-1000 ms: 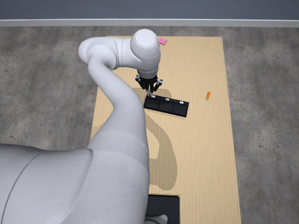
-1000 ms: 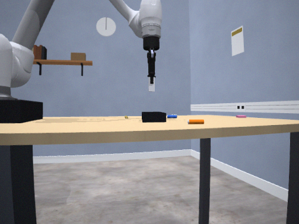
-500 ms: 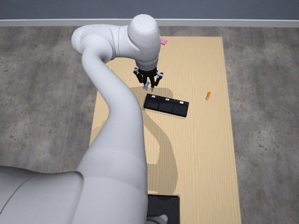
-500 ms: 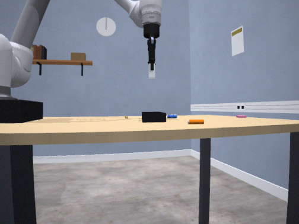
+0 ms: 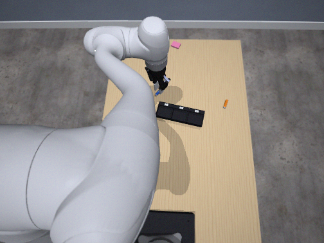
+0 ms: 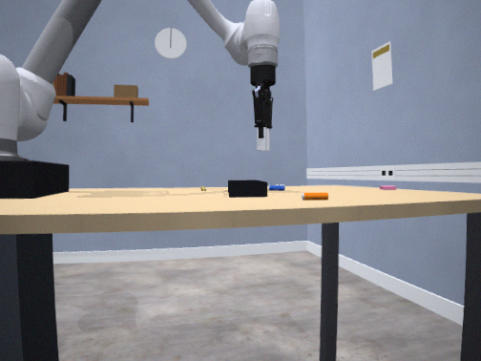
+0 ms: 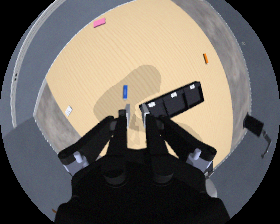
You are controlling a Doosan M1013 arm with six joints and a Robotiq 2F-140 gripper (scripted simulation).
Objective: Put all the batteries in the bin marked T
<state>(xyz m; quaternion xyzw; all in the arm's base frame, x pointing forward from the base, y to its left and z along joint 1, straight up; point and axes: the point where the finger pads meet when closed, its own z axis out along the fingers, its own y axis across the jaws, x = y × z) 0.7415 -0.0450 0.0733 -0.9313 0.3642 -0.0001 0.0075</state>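
Now: the blue battery 150 mm below my hand, 50 mm ahead of it and 10 mm to the left of it. The rest, counted from my hand: small white piece 250 mm to the left, 180 mm ahead, 150 mm below; small brass piece 160 mm behind, 150 mm below, 80 mm to the left; black bin 140 mm below, 100 mm to the right, 100 mm behind.
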